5 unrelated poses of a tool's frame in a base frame.
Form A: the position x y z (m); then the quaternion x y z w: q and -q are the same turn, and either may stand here.
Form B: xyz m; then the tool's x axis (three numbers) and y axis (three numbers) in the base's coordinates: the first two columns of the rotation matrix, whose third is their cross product. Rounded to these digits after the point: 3 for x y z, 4 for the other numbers.
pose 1, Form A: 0.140, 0.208, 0.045, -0.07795, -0.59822, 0.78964, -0.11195
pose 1, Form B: 0.140, 0.208, 0.045, -0.9628, -0.0835, -0.2570, 0.2701, -0.2592, -0.9273
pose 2, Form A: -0.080, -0.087, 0.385, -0.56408, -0.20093, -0.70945, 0.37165
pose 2, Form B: -0.080, -0.087, 0.385, -0.0874, -0.3007, 0.9497, 0.7540, -0.6430, -0.1342
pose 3, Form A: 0.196, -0.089, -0.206, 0.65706, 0.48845, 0.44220, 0.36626
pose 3, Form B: 0.196, -0.089, -0.206, 0.1318, 0.9658, 0.2233, 0.3180, -0.2545, 0.9133
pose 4, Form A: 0.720, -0.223, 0.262, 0.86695, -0.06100, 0.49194, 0.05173
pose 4, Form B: 0.720, -0.223, 0.262, 0.5086, -0.0549, 0.8593, -0.1567, -0.9872, 0.0297
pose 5, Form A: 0.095, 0.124, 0.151, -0.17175, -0.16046, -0.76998, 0.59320
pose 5, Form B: 0.095, 0.124, 0.151, -0.2372, -0.8584, 0.4549, 0.9686, -0.2447, 0.0433
